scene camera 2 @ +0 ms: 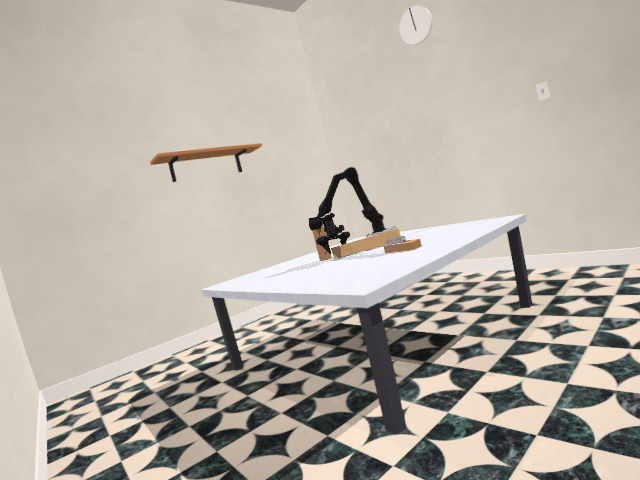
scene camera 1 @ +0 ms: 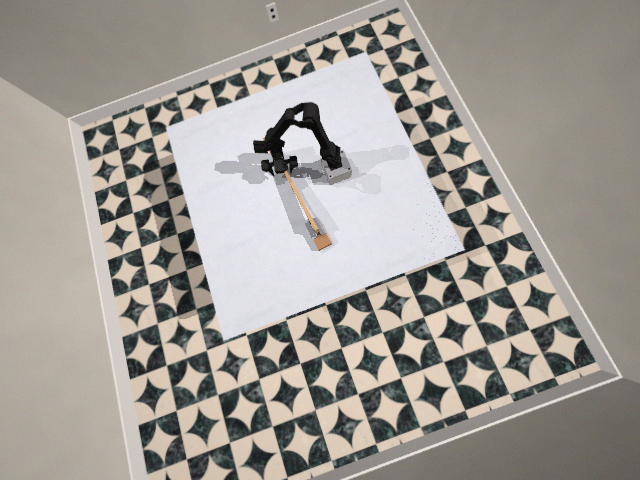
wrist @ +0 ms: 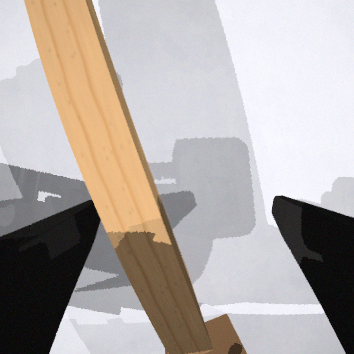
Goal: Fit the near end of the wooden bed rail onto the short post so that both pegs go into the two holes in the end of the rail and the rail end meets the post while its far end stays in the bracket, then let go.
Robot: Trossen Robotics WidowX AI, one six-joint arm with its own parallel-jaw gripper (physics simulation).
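The wooden bed rail runs from below my gripper to the bracket, where its far end sits. Its near end is close beside the short post, slightly angled to it in the wrist view. A corner of the post shows at the bottom of the wrist view. The pegs and holes are hidden, so I cannot tell whether they are engaged. My gripper is open and empty, above the rail near its near end. The rail appears between the fingers, nearer the left finger.
A brown wooden block lies under the bracket at the rail's far end. The arm's grey base stands on the white table, to one side of the rail. Arm shadows fall across the rail and table.
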